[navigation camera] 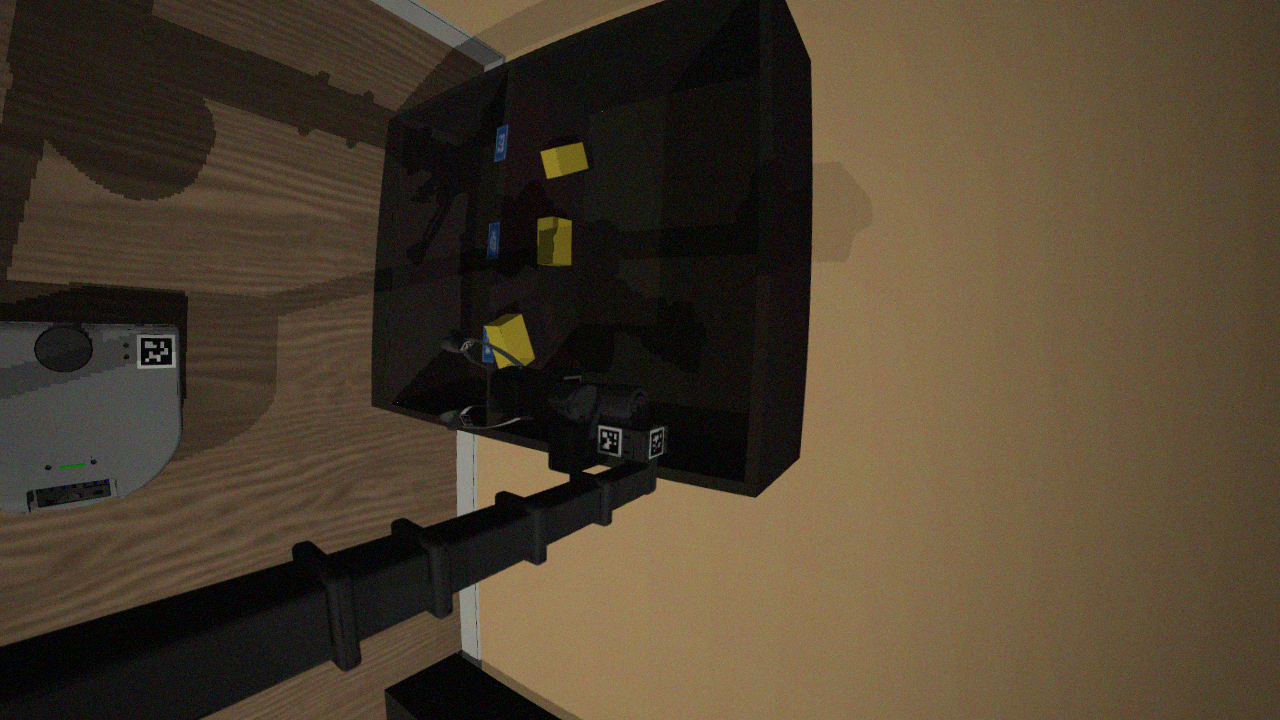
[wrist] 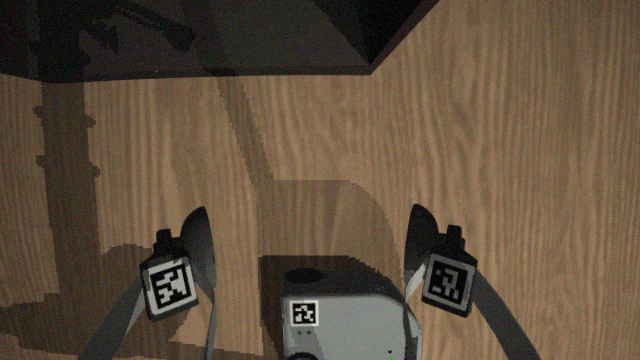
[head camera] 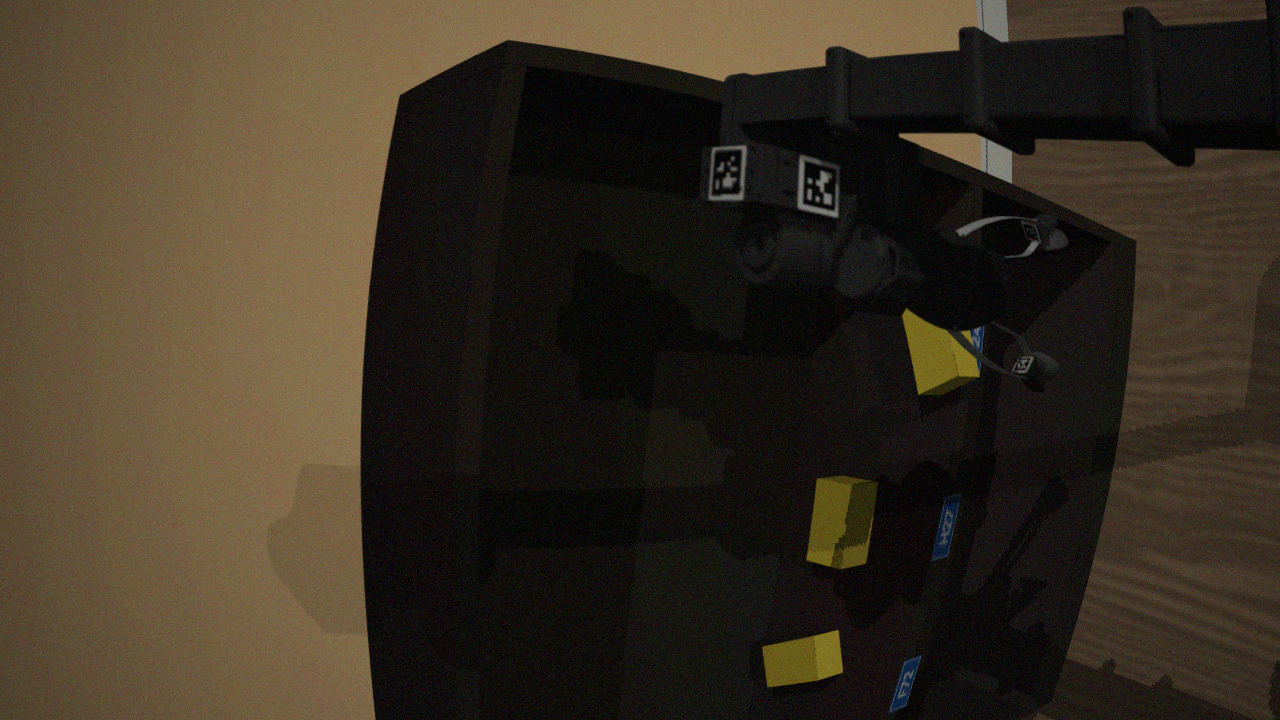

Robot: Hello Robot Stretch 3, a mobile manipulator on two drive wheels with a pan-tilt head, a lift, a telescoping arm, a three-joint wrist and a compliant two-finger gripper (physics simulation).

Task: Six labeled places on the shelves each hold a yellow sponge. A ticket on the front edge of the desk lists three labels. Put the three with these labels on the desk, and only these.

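Places are measured from the robot's base along level axes (x down, y back, z left), in centimetres.
Pixels of known places: gripper, fingertip midpoint: (navigation camera: 445, 378) (wrist: 310, 233) (head camera: 1054, 304); robot's base, link origin: (navigation camera: 65, 347) (wrist: 306, 327).
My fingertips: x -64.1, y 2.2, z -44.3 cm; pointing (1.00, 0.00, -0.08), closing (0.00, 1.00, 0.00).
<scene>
For each thing: its top centre in the pictures, then the offset to it from my fingertips. "pt": a spot on its surface instead. Level surfaces: height alone.
- blue label, surface spot: (head camera: 977, 344) pt dz -20.1, dx +14.6, dy -5.0 cm
- middle sponge, top centre: (head camera: 828, 524) (navigation camera: 562, 241) dz -34.4, dx +8.0, dy -27.3 cm
- label H27, surface spot: (head camera: 945, 528) (navigation camera: 494, 240) pt dz -20.3, dx +13.9, dy -25.6 cm
- label F72, surface spot: (head camera: 904, 684) (navigation camera: 501, 143) pt dz -20.5, dx +13.9, dy -46.2 cm
- wooden floor, surface height: dx +64.1 cm
A dark shelf unit (head camera: 420, 268) (navigation camera: 783, 268) (wrist: 210, 71) holds three yellow sponges. One sponge (head camera: 935, 358) (navigation camera: 510, 340) is beside a blue label (head camera: 977, 344) (navigation camera: 486, 343) that is partly covered. A middle sponge (head camera: 841, 523) (navigation camera: 554, 241) is behind the label H27 (head camera: 945, 528) (navigation camera: 493, 240). Another sponge (head camera: 802, 660) (navigation camera: 563, 159) is behind the label F72 (head camera: 904, 684) (navigation camera: 501, 143). My gripper (head camera: 1044, 300) (navigation camera: 456, 381) (wrist: 310, 233) is open and empty, at the shelf end near the partly covered label. The desk and ticket do not show.
My extended arm (head camera: 1074, 85) (navigation camera: 483, 546) reaches to the shelf end. My base (navigation camera: 98, 411) (wrist: 350, 320) stands on the wooden floor (navigation camera: 340, 501) (wrist: 540, 150). A tan wall (head camera: 179, 268) (navigation camera: 1029, 358) is behind the shelf. A black object (navigation camera: 456, 689) shows at the navigation view's bottom.
</scene>
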